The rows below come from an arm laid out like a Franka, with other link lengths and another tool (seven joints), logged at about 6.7 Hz.
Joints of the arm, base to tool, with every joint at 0 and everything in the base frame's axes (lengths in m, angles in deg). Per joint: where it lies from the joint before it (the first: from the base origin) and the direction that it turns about. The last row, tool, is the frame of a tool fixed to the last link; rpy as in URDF.
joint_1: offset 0 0 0.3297 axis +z
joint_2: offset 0 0 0 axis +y
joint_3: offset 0 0 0.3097 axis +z
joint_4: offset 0.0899 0 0 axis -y
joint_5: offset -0.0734 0 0.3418 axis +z
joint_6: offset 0 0 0 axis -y
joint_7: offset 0.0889 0 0 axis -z
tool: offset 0.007 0.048 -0.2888 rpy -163.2 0 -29.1
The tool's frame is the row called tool.
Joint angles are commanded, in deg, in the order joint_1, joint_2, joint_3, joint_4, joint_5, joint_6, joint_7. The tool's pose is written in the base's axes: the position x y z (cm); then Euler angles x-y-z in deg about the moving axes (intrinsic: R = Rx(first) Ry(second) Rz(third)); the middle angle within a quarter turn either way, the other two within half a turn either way. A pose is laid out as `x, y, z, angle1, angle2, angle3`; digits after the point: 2 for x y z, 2 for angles.
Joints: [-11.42 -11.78 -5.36 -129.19 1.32 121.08 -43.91]
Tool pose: 43.59, -8.31, 27.60, -162.07, 4.66, 1.20
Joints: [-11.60 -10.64 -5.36 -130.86 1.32 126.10 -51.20]
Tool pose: 44.17, -9.08, 26.16, -162.93, 4.63, -6.07
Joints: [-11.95 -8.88 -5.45 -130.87 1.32 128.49 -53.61]
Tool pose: 44.80, -9.83, 25.09, -163.39, 4.61, -8.02
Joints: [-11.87 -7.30 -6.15 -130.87 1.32 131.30 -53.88]
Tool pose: 45.75, -10.71, 24.25, -163.90, 5.83, -7.92
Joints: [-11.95 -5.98 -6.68 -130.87 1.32 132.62 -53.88]
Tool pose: 46.03, -11.36, 23.37, -164.06, 5.98, -7.29
